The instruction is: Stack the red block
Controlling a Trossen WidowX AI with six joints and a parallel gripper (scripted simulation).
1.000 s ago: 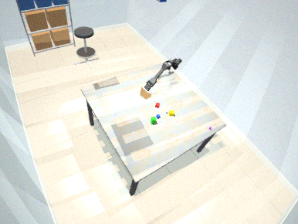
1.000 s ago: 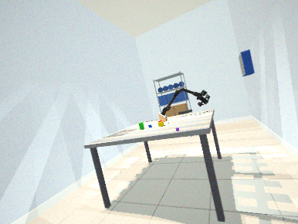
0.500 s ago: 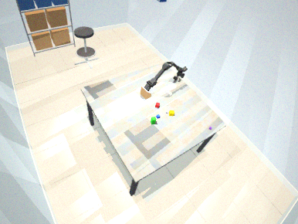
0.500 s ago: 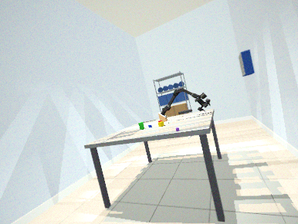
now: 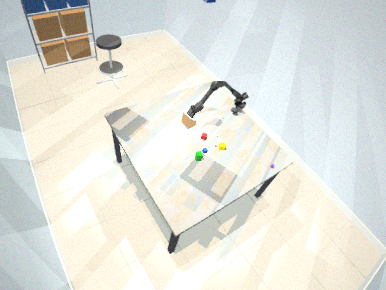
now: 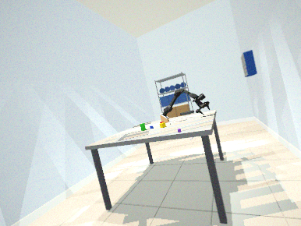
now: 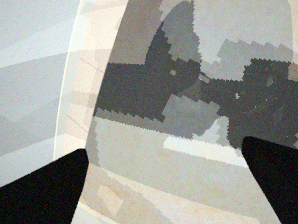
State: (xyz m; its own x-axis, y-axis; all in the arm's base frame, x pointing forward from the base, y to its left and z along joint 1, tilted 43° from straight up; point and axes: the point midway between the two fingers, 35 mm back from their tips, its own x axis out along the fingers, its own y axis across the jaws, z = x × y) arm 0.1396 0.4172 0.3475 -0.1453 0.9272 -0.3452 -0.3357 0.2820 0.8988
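Now: the red block 9 cm ahead of my gripper tip, 55 cm to the right of it and 2 cm below it. The rest, counted from my gripper tip: blue block (21 cm ahead, 65 cm to the right, 2 cm below); then yellow block (27 cm ahead, 50 cm to the right, 2 cm below); then small purple block (69 cm ahead, 25 cm to the right, 3 cm below).
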